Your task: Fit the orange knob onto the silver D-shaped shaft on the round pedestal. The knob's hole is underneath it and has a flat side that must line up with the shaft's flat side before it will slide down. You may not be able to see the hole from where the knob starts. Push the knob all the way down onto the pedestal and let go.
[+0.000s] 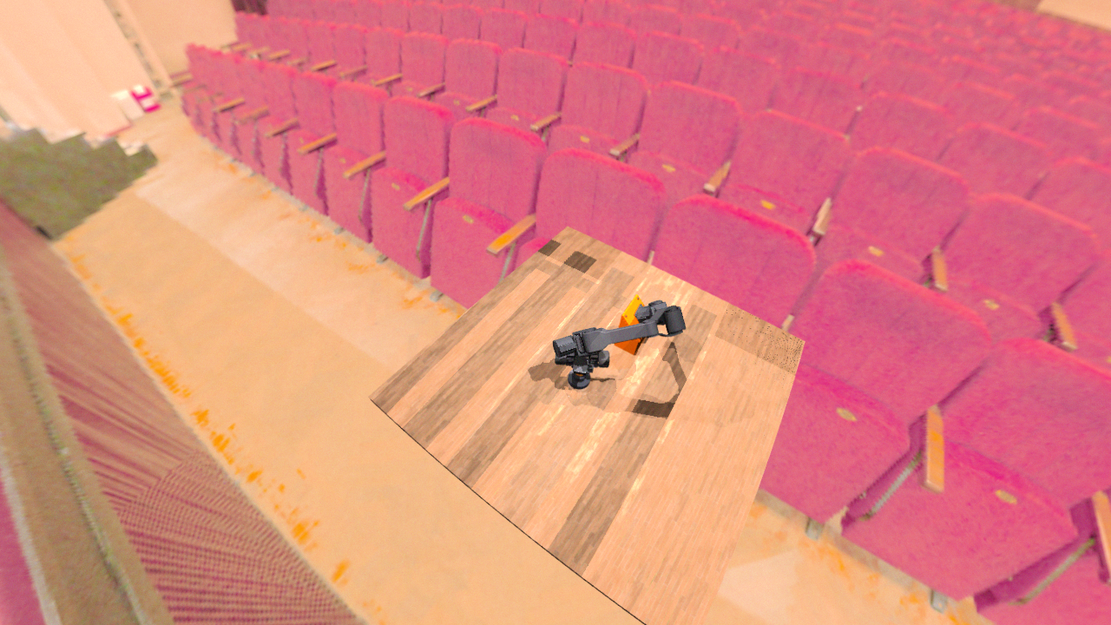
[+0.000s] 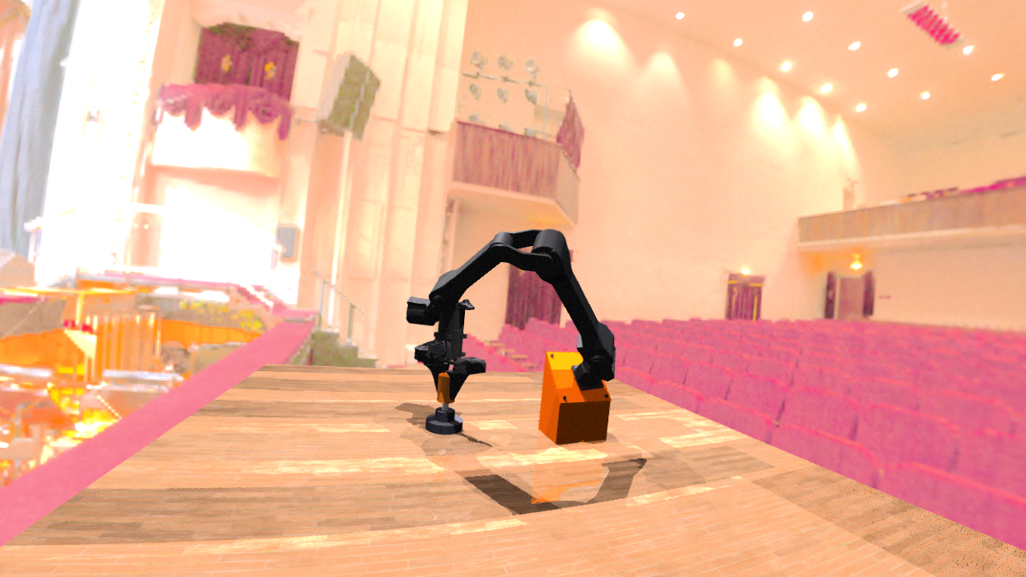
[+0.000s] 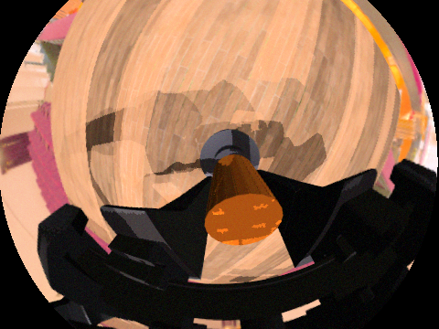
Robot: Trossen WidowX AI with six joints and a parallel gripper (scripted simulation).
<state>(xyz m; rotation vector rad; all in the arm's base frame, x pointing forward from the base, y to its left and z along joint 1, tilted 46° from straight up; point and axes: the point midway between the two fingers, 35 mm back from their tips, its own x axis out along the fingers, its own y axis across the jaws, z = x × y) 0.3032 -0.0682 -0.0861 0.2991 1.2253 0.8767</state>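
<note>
The orange knob lies 4 cm above my gripper tip. Also, from my gripper tip: round pedestal: 4 cm below.
</note>
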